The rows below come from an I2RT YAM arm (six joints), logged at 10 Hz.
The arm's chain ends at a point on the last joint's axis. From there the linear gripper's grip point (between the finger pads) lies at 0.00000 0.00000 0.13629 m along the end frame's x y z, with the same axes.
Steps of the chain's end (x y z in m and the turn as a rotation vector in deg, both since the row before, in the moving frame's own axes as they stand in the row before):
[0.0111, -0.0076, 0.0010, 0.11, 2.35, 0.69]
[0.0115, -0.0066, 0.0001, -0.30, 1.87, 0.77]
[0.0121, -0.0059, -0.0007, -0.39, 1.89, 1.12]
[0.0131, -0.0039, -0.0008, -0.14, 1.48, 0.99]
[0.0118, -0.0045, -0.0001, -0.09, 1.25, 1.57]
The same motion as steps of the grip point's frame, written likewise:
[0.0167, -0.0078, 0.0009, 0.11, 2.35, 0.69]
[0.0159, -0.0059, 0.0000, -0.30, 1.87, 0.77]
[0.0166, -0.0049, -0.0008, -0.39, 1.89, 1.12]
[0.0166, -0.0035, -0.0008, -0.14, 1.48, 0.99]
[0.0148, -0.0042, -0.0001, -0.09, 1.25, 1.57]

